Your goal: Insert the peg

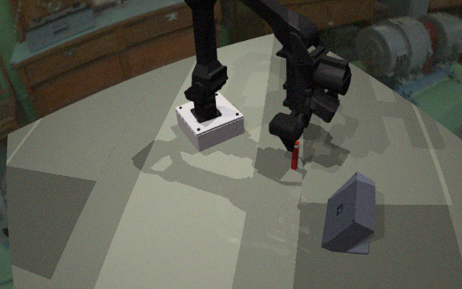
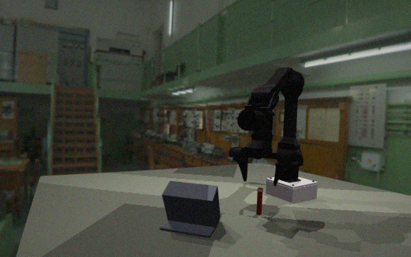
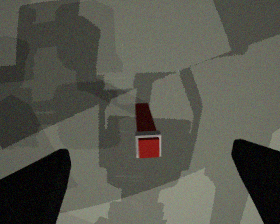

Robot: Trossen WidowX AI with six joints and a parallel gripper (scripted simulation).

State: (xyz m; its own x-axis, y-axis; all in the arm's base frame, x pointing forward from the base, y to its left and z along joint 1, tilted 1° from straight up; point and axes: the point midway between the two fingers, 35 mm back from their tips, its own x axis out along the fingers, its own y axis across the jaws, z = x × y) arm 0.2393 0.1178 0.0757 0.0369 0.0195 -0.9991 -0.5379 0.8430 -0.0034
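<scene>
The red square peg lies 40 mm below my gripper tip. The rest, counted from my gripper tip: sloped dark grey-blue panel: 210 mm ahead, 10 mm to the right, 40 mm below; thin base plate: 230 mm ahead, 10 mm to the left, 90 mm below.
</scene>
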